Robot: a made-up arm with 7 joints. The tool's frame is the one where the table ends. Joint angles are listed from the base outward.
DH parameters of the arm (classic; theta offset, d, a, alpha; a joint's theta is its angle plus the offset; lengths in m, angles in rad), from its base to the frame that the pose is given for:
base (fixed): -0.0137 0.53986 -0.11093 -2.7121
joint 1: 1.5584 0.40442 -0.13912 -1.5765
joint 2: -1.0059 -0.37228 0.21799 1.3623
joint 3: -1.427 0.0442 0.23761 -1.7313
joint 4: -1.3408 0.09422 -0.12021 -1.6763
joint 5: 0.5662 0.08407 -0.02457 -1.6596
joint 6: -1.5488 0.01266 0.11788 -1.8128
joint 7: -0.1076 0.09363 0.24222 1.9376
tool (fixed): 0.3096 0.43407 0 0
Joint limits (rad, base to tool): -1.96..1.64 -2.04..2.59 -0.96..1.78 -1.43..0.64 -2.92..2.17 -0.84..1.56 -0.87..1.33
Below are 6 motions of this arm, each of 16 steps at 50 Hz.
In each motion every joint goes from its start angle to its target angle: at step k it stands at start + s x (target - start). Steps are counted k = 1, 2, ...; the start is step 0. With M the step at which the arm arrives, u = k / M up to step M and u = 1 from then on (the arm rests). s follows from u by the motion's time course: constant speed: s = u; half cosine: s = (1 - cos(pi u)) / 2; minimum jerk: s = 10 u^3 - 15 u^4 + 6 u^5.
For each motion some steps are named. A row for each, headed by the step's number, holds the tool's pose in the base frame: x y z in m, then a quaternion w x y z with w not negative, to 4 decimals.
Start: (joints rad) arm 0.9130 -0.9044 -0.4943 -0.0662 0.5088 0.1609 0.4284
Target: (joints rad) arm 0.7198 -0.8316 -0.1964 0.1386 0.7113 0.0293 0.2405
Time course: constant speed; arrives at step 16
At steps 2, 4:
2: 0.3254 -0.6940 -0.0958 0.6594 0.5858 -0.4504 -0.1381
4: 0.3392 -0.6783 -0.1278 0.6457 0.6025 -0.4449 -0.1489

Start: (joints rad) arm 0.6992 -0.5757 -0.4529 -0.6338 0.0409 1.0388 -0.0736
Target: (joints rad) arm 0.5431 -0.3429 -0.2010 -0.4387 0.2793 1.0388 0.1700
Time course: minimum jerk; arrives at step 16
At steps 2, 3, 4, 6, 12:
2: 0.4624 -0.2075 0.3652 0.6722 0.2231 -0.4450 0.5481
3: 0.4700 -0.2059 0.3647 0.6738 0.2283 -0.4400 0.5480
4: 0.4825 -0.2030 0.3638 0.6766 0.2368 -0.4315 0.5476
6: 0.5214 -0.1926 0.3597 0.6854 0.2624 -0.4037 0.5462
12: 0.6523 -0.1433 0.3304 0.7166 0.3379 -0.2929 0.5353

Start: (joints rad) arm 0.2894 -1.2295 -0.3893 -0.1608 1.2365 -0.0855 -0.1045
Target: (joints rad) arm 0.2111 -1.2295 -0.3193 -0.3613 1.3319 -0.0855 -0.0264
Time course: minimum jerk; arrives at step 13
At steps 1, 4, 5, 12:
1: 0.8154 -0.0331 -0.3737 0.1149 0.8913 -0.4336 -0.0658
4: 0.8517 -0.0132 -0.3603 0.1097 0.9033 -0.4124 -0.0434
5: 0.8763 0.0021 -0.3504 0.1058 0.9111 -0.3973 -0.0278
12: 1.0103 0.1166 -0.2807 0.0779 0.9482 -0.3016 0.0630

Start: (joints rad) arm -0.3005 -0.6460 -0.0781 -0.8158 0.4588 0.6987 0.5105
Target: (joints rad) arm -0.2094 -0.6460 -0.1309 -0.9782 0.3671 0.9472 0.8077
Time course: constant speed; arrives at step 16
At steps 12, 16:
12: 0.6293 0.7415 0.6282 0.2998 0.3227 -0.0097 0.8977
16: 0.5759 0.7405 0.6320 0.2915 0.2682 -0.0098 0.9182

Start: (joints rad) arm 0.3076 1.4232 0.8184 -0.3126 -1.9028 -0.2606 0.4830
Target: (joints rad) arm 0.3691 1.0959 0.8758 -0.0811 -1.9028 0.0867 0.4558
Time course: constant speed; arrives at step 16
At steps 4, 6, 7, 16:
4: 0.4223 -0.6502 -0.3076 0.0442 -0.8088 0.5861 0.0220
6: 0.4000 -0.6545 -0.3262 0.0463 -0.7941 0.6056 0.0212
7: 0.3886 -0.6561 -0.3356 0.0474 -0.7866 0.6153 0.0210
16: 0.2814 -0.6501 -0.4212 0.0575 -0.7105 0.7009 0.0229

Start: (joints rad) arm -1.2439 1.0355 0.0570 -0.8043 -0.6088 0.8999 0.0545
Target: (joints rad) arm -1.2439 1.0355 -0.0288 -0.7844 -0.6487 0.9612 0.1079
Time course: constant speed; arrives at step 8
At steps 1, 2, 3, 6, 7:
1: -0.0581 0.9329 0.0772 0.1295 -0.6536 0.1779 0.7242
2: -0.0603 0.9287 0.0723 0.1242 -0.6593 0.1761 0.7204
3: -0.0624 0.9244 0.0675 0.1190 -0.6649 0.1743 0.7165
6: -0.0677 0.9113 0.0531 0.1037 -0.6817 0.1685 0.7043
7: -0.0692 0.9069 0.0483 0.0987 -0.6873 0.1664 0.7001

